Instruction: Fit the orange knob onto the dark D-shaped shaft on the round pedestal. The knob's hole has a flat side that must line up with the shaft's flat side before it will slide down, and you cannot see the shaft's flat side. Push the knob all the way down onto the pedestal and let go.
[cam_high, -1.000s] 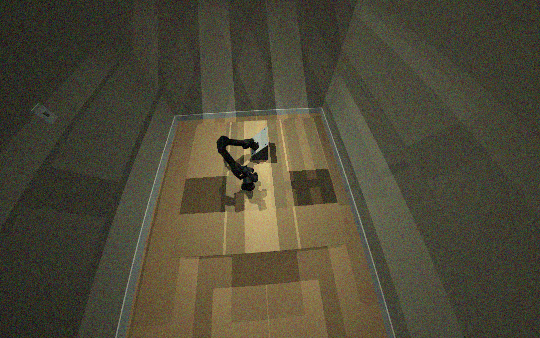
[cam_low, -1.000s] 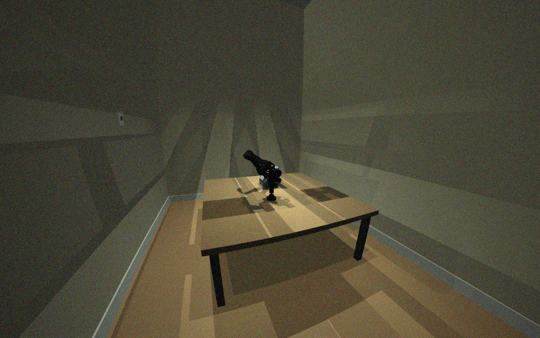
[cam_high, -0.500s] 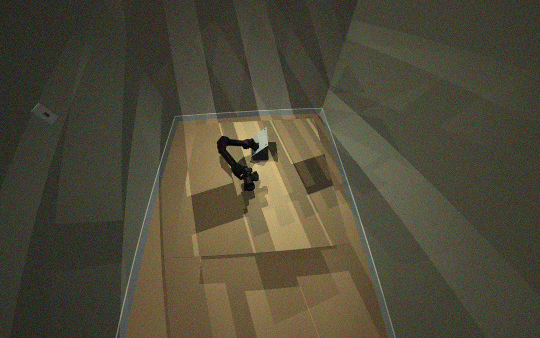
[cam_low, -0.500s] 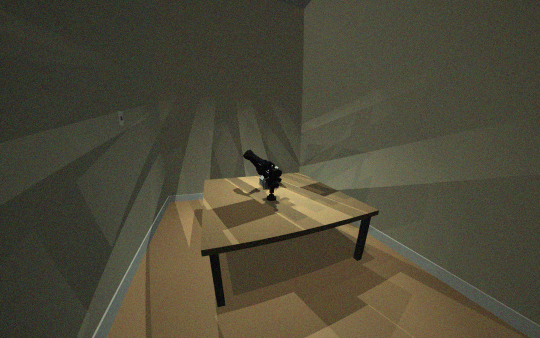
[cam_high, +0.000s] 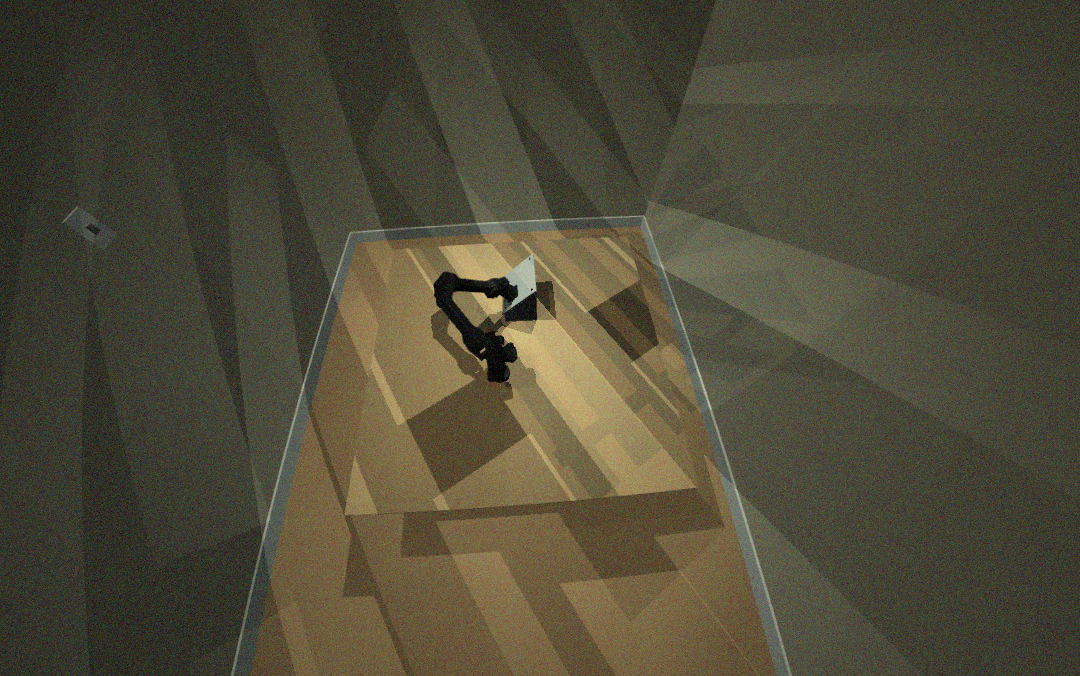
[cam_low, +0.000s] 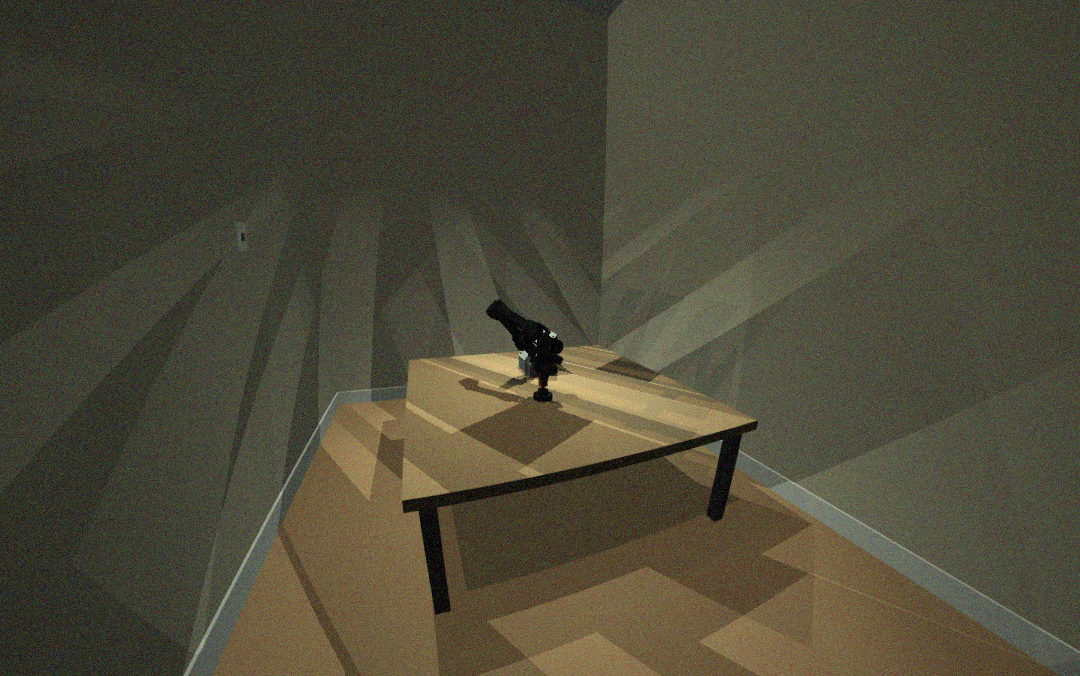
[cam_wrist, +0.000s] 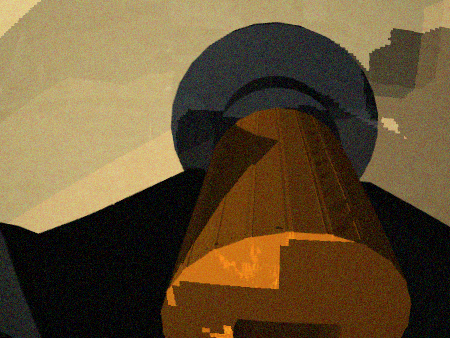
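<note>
My gripper tip is 2 cm below the orange knob. From my gripper tip the other things lie so: round dark pedestal 4 cm below.
</note>
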